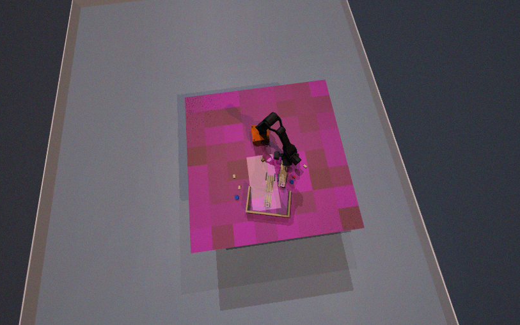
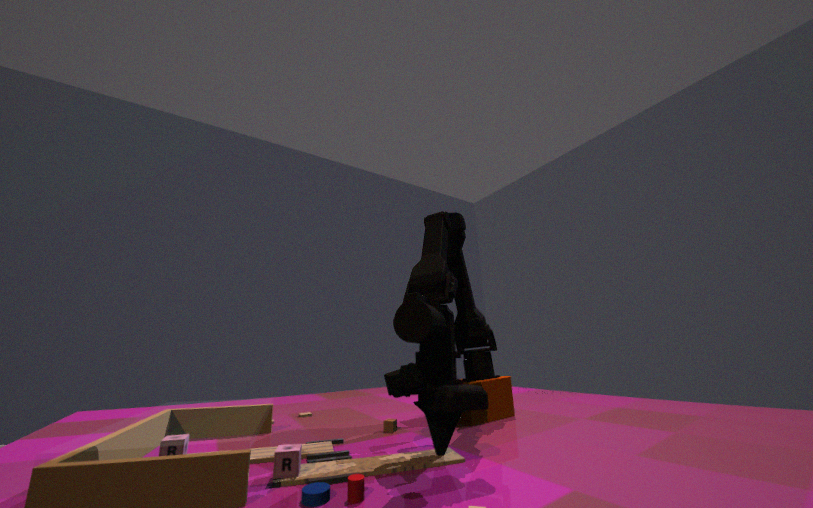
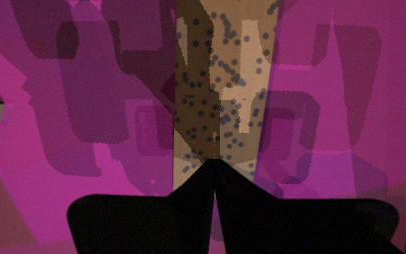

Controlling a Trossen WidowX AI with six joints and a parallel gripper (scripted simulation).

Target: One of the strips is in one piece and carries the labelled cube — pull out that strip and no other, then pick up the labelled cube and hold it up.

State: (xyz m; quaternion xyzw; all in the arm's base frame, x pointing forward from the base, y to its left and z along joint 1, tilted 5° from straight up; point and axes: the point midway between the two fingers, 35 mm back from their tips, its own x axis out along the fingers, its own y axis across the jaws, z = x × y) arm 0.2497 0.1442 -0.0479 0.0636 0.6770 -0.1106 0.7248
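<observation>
The speckled strip lies 10 cm ahead of my gripper tip and 3 cm to the right of it. Round my gripper tip: red cylinder: 15 cm ahead, 4 cm to the left, 1 cm above.
</observation>
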